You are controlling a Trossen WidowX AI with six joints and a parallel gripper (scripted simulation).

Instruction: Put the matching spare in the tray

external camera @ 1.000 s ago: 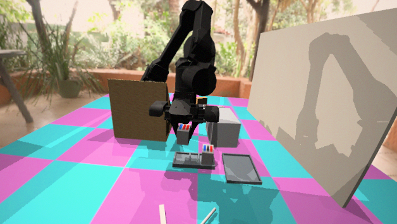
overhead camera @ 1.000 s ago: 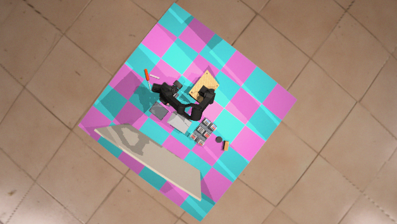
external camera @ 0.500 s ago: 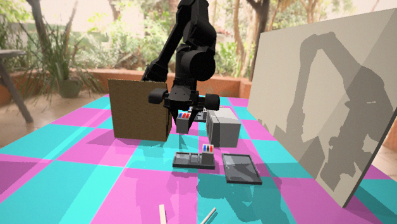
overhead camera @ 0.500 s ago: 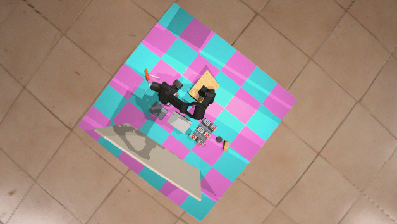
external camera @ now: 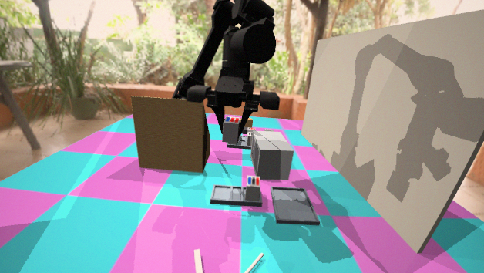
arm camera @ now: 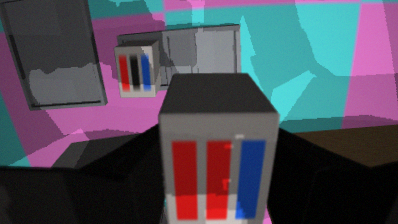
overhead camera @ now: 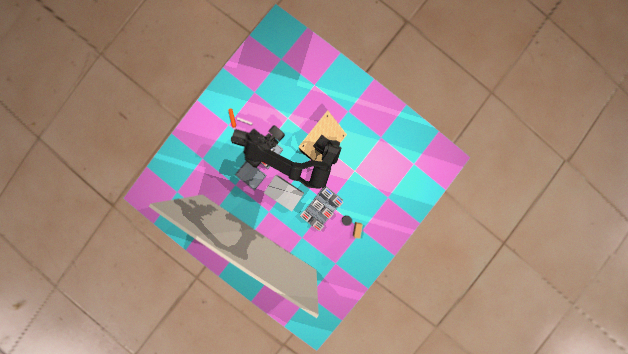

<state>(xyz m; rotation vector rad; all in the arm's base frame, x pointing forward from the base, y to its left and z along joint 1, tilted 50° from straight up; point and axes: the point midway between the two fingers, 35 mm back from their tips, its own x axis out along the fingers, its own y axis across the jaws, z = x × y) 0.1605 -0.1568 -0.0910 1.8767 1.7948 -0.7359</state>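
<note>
Now: gripper tip 160 mm short of the grey tray, 20 mm to the left of it and 170 mm above it. Round my gripper tip: tall wall panel (380 mm ahead, 190 mm to the left, 50 mm above); then holder rack (20 mm ahead, 160 mm below); then grey mounted unit (130 mm ahead, 180 mm to the left, 120 mm below).
</note>
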